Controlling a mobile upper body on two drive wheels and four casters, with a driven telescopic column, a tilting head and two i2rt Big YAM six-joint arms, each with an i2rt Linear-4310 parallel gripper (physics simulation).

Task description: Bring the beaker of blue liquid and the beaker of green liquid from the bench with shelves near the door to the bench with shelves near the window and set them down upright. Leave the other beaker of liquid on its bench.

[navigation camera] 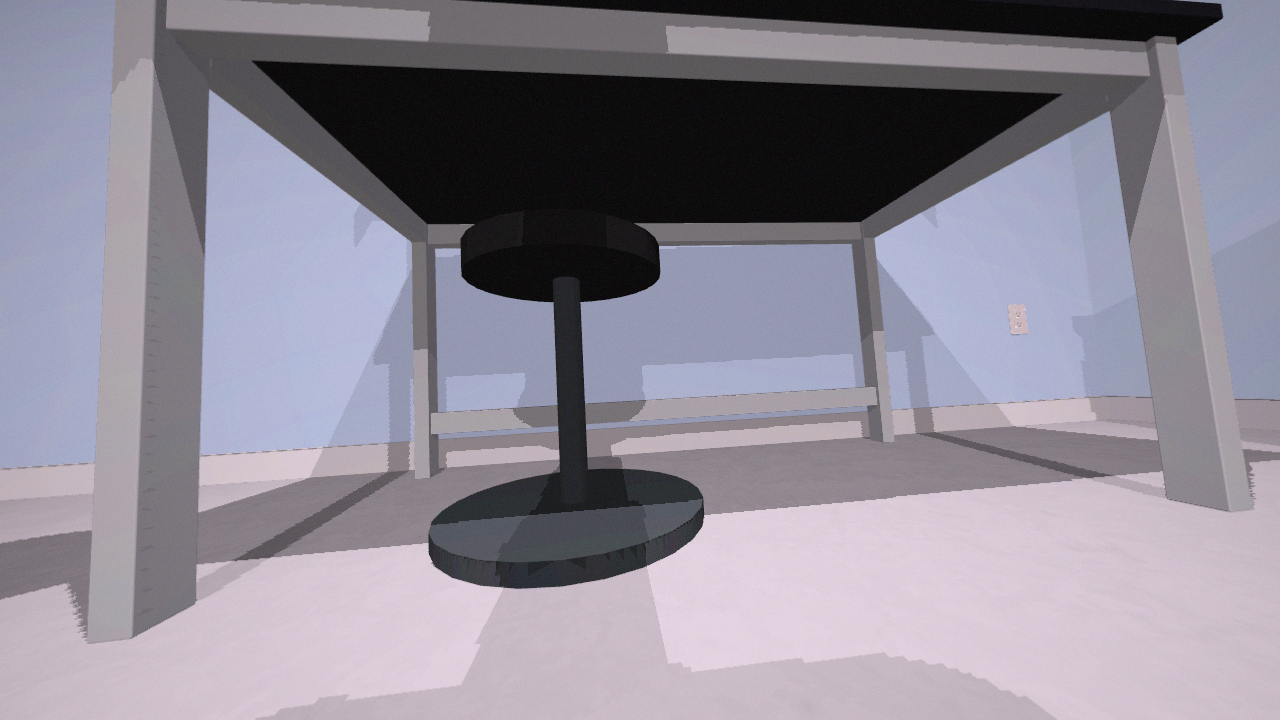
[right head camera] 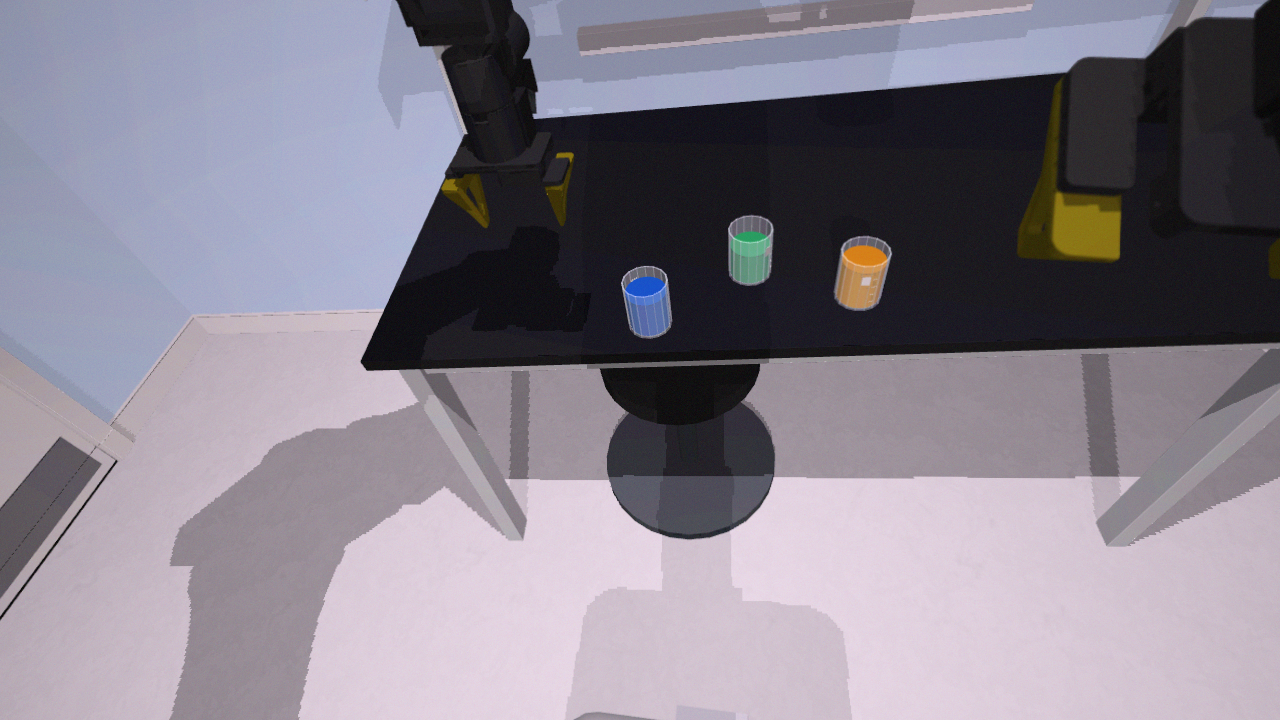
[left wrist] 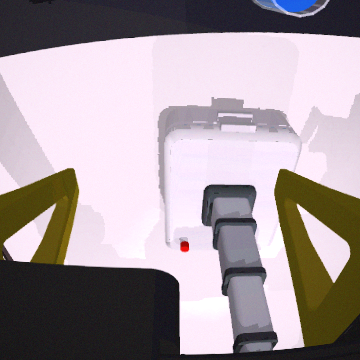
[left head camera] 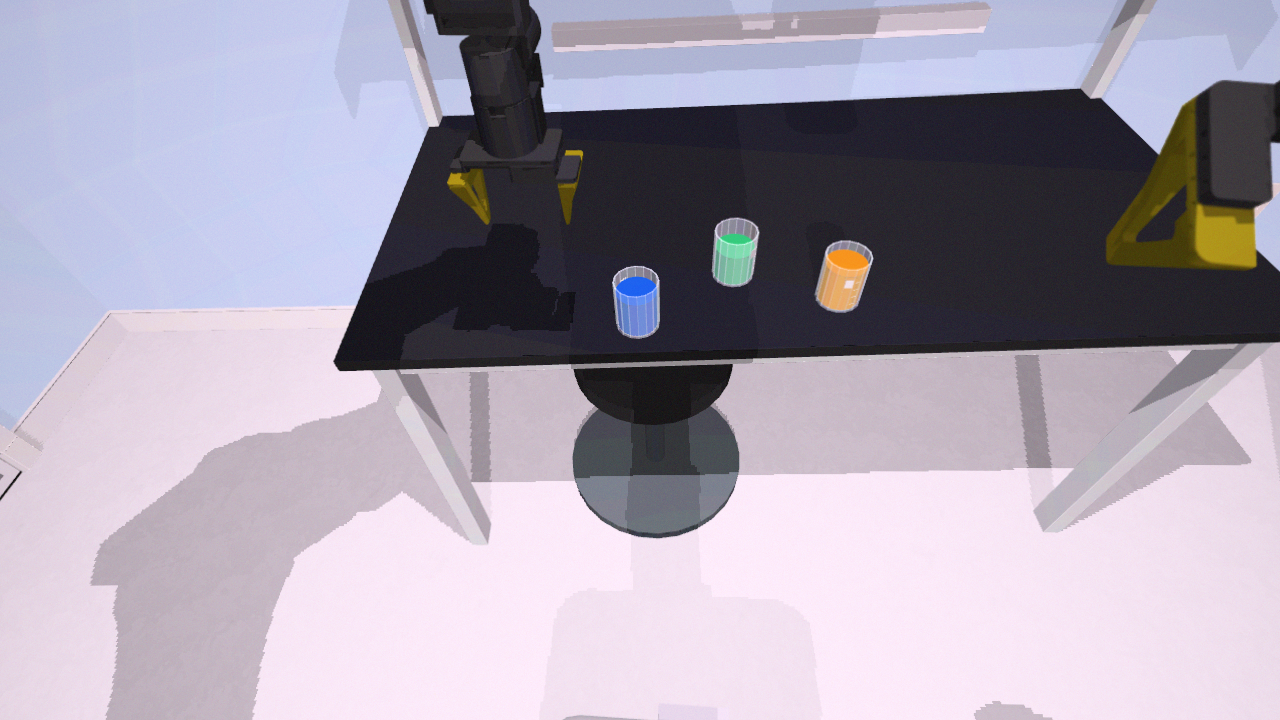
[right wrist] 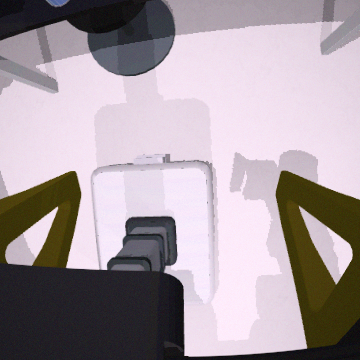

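Note:
The blue beaker stands upright near the front edge of the black bench. The green beaker stands upright behind it to the right. The orange beaker stands upright farther right. My left gripper is open and empty, over the bench's left part, to the left of and behind the blue beaker. My right gripper is open and empty; part of it shows at the right of both head views, right of the orange beaker.
A round stool stands under the bench's front edge, between the bench legs. Upright posts rise at the bench's back. A wall lies behind. My white base shows in the wrist views.

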